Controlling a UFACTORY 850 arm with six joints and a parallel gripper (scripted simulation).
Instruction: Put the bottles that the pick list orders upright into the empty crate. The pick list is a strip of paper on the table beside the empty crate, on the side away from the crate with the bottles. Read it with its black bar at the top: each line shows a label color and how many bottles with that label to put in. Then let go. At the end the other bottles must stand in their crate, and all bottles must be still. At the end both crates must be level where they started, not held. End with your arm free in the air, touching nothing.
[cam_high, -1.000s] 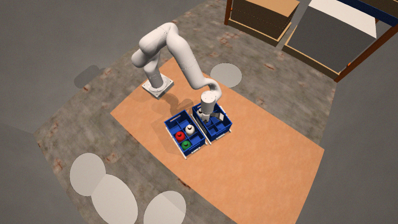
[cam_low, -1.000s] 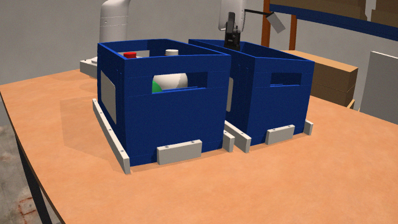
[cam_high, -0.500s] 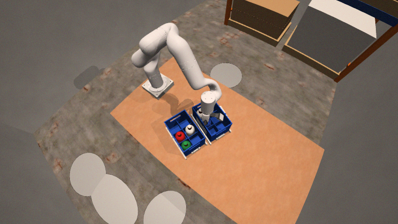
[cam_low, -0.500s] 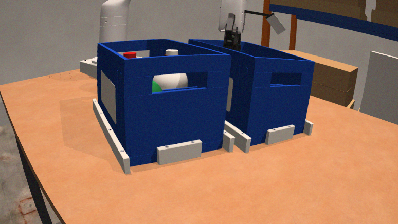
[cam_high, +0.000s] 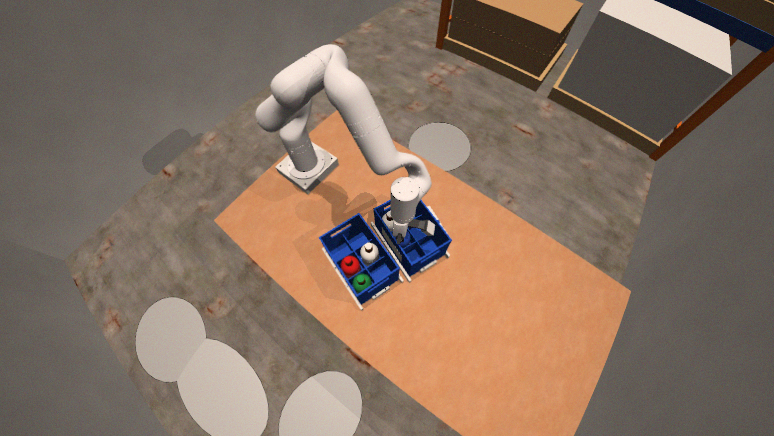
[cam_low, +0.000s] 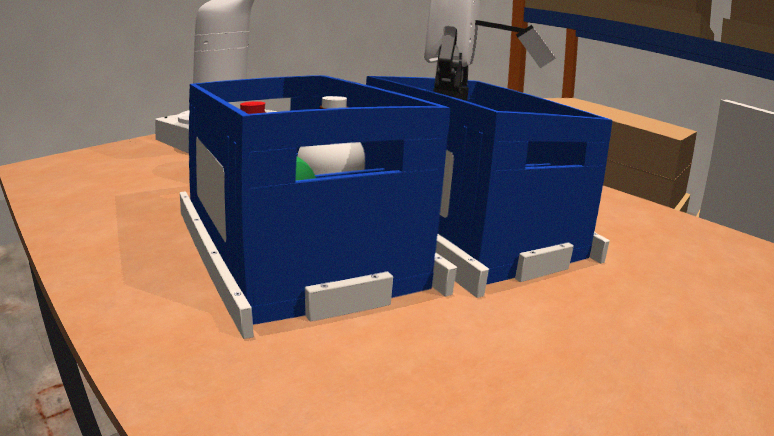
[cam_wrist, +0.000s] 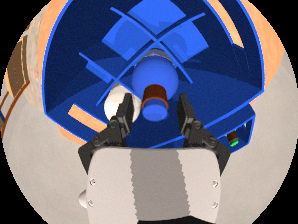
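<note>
The blue-label bottle lies 70 mm below my hand. Round my hand: white-label bottle (60 mm behind, 120 mm to the right, 70 mm below); then pick list (60 mm ahead, 180 mm to the left, 150 mm below); then red bottle (90 mm behind, 210 mm to the right, 70 mm below).
</note>
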